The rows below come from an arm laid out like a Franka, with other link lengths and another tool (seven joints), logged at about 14 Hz.
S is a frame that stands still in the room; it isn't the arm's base.
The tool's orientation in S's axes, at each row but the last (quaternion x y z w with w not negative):
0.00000 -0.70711 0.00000 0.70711
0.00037 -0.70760 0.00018 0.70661
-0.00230 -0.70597 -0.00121 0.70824
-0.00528 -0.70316 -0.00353 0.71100
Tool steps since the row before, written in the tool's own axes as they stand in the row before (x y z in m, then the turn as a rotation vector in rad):
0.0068 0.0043 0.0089 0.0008 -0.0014 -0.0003
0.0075 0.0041 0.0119 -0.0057 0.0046 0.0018
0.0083 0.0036 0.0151 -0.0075 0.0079 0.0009
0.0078 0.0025 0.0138 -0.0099 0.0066 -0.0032
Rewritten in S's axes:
-0.0089 0.0043 0.0068 0.0003 -0.0014 0.0008
-0.0119 0.0041 0.0075 -0.0018 0.0046 -0.0057
-0.0151 0.0037 0.0083 -0.0009 0.0079 -0.0075
-0.0137 0.0027 0.0079 0.0032 0.0065 -0.0100

